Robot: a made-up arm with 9 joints. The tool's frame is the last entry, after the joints.
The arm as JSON. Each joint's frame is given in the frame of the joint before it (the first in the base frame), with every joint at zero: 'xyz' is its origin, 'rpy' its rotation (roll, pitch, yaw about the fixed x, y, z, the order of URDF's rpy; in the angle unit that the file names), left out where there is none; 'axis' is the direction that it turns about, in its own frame. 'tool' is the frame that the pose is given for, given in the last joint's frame.
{
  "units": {
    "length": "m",
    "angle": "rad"
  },
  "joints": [
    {
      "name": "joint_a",
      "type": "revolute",
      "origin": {
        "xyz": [
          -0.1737,
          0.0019,
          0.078
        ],
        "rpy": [
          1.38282,
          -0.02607,
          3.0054
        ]
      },
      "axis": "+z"
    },
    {
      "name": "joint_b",
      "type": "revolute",
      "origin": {
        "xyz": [
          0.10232,
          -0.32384,
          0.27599
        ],
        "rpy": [
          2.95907,
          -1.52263,
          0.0
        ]
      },
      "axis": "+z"
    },
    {
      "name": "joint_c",
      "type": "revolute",
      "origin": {
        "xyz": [
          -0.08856,
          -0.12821,
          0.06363
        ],
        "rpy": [
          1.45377,
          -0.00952,
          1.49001
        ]
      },
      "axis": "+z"
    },
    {
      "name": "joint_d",
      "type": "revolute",
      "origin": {
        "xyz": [
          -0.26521,
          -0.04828,
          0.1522
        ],
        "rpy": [
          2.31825,
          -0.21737,
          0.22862
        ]
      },
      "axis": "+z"
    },
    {
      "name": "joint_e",
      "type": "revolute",
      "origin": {
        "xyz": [
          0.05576,
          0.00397,
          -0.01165
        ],
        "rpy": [
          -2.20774,
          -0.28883,
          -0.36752
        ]
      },
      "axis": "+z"
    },
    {
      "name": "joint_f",
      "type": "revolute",
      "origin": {
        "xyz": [
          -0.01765,
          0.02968,
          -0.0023
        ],
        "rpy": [
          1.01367,
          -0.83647,
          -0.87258
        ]
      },
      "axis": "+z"
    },
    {
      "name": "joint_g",
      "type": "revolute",
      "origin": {
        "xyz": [
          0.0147,
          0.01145,
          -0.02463
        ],
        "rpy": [
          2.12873,
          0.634,
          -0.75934
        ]
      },
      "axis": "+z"
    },
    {
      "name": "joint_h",
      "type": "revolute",
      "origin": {
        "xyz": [
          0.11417,
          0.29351,
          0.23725
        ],
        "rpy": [
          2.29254,
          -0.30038,
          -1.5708
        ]
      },
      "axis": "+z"
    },
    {
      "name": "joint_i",
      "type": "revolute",
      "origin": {
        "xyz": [
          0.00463,
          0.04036,
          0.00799
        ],
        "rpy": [
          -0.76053,
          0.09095,
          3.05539
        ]
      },
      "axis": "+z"
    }
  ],
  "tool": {
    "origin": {
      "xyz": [
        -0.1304,
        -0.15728,
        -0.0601
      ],
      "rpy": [
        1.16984,
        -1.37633,
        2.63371
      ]
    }
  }
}
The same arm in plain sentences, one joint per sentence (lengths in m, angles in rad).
The arm has nine revolute joints in a row. What follows holds with every joint at zero, and every direction is one of the base frame's. Joint 1 lies 0.1737 m along -x and 0.0019 m along +y and 0.078 m along +z from the base frame's origin and turns about the direction (0.138204, 0.972627, 0.186805). Joint 2 lies 0.0632 m along -x and 0.3434 m along +y and 0.2638 m along -z from joint 1 and turns about the direction (-0.979366, 0.121496, -0.161494). Joint 3 lies 0.0935 m along -x and 0.1006 m along -y and 0.0973 m along +z from joint 2 and turns about the direction (-0.0396, 0.968511, 0.245803). Joint 4 lies 0.0058 m along -x and 0.0811 m along +y and 0.2987 m along +z from joint 3 and turns about the direction (0.751011, -0.570108, -0.333105). Joint 5 lies 0.0093 m along -x and 0.0343 m along +y and 0.0447 m along -z from joint 4 and turns about +y. Joint 6 lies 0.0285 m along -x and 0.0023 m along -y and 0.0195 m along +z from joint 5 and turns about the direction (0.301707, 0.354308, 0.885121). Joint 7 lies 0.0097 m along -x and 0.0087 m along +y and 0.028 m along -z from joint 6 and turns about the direction (-0.19441, -0.980648, -0.023101). Joint 8 lies 0.2542 m along +x and 0.2939 m along -y and 0.0669 m along +z from joint 7 and turns about the direction (-0.455087, 0.721479, 0.521885). Joint 9 lies 0.0208 m along -x and 0.0223 m along -y and 0.028 m along +z from joint 8 and turns about +y. The tool frame, which is the frame that the pose is given for, lies 0.1956 m along -x and 0.0601 m along -y and 0.059 m along +z from joint 9; its axes are the base frame's turned by roll 1.655, pitch 0.1725 and yaw 1.661 rad (as in URDF: about the fixed x, then y, then z).
